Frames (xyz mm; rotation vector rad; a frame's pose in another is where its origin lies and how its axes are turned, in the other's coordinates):
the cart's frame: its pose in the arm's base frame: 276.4 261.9 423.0 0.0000 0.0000 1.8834
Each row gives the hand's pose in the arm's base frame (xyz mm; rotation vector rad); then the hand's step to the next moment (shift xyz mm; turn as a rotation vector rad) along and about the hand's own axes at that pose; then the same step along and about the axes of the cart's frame.
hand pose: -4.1 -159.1 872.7 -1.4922 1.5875 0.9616
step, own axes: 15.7 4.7 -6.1 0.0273 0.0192 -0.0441
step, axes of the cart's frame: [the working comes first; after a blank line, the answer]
step, axes of the arm's base frame: -5.6 -12.2 -11.2 -0.0215 -0.0508 -0.0043

-9.9 9.1 -11.2 -0.0417 0.0361 -0.0043
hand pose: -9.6 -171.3 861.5 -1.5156 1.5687 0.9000
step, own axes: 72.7 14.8 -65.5 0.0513 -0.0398 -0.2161
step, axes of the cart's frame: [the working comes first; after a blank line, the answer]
step, axes of the arm's base frame: -18.3 -90.9 -34.6 0.0288 -0.2170 0.0548

-80.8 45.4 -34.6 -0.2153 0.0393 0.0548
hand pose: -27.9 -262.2 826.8 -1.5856 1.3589 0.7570
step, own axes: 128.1 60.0 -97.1 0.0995 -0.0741 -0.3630
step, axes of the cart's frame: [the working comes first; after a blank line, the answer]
step, axes of the arm's base frame: -40.5 -143.0 -85.7 0.0583 -0.3702 0.0821

-123.6 82.5 -85.7 -0.3701 0.0584 0.0821
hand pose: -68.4 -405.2 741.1 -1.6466 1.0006 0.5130
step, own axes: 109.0 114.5 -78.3 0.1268 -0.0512 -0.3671
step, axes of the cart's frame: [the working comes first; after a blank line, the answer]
step, axes of the arm's base frame: -46.1 -117.7 -123.1 0.0539 -0.3848 0.0497

-97.8 80.0 -123.1 -0.3828 0.0671 0.0497
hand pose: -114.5 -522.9 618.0 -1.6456 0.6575 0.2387
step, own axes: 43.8 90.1 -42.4 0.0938 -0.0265 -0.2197
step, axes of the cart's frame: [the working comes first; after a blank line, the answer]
step, axes of the arm's base frame: -22.0 -57.6 -89.6 0.0446 -0.2355 0.0172

-48.0 38.7 -89.6 -0.2379 0.0300 0.0172
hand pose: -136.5 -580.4 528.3 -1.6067 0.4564 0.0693
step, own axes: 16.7 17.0 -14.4 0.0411 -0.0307 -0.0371
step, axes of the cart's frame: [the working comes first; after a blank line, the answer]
step, axes of the arm's base frame: 6.4 -18.4 -19.9 0.0393 -0.0455 0.0197

-19.5 -0.4 -19.9 -0.0554 -0.0234 0.0197
